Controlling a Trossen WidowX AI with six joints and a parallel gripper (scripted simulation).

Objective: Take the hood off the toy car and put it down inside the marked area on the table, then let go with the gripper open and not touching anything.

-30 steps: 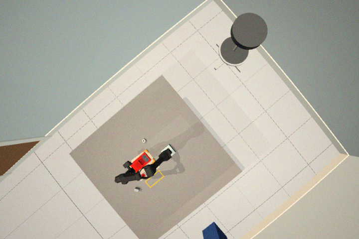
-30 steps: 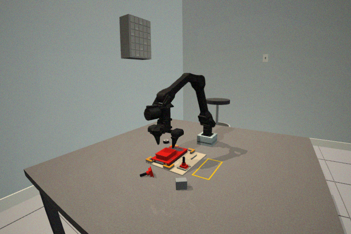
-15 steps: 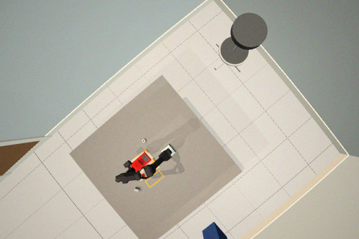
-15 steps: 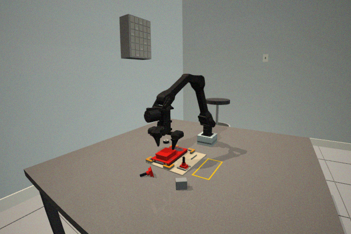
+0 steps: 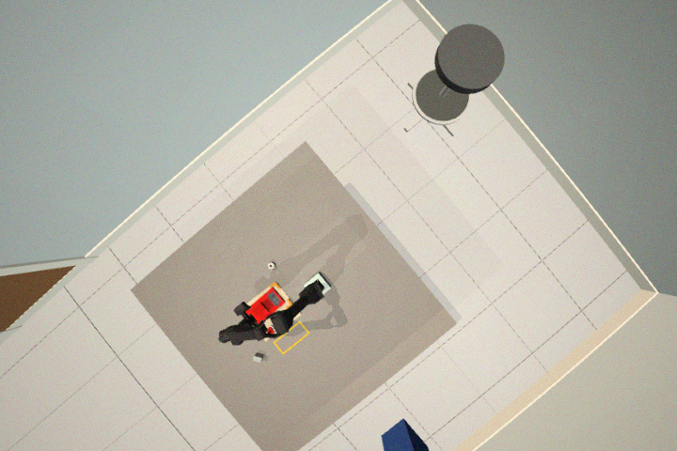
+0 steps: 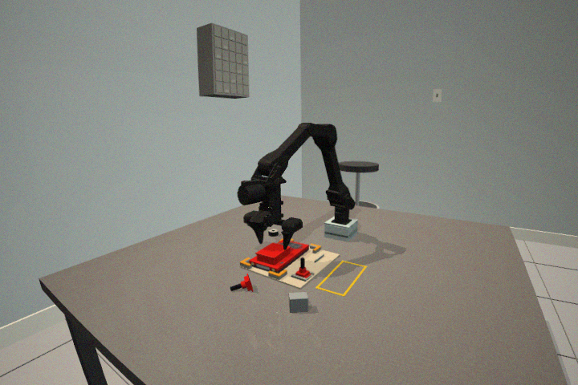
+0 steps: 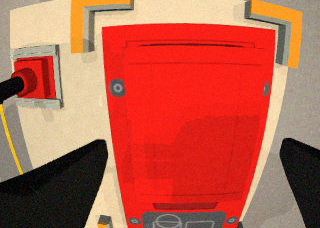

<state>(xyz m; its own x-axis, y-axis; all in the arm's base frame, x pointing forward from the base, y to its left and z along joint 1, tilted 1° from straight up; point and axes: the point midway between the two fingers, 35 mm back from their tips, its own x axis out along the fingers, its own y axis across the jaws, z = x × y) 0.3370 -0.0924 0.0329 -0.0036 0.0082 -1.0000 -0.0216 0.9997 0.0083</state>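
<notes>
Now: gripper tip 20 mm above the red hood. The rest, counted from my gripper tip: black ring 210 mm behind, 150 mm to the right, 50 mm below.
</notes>
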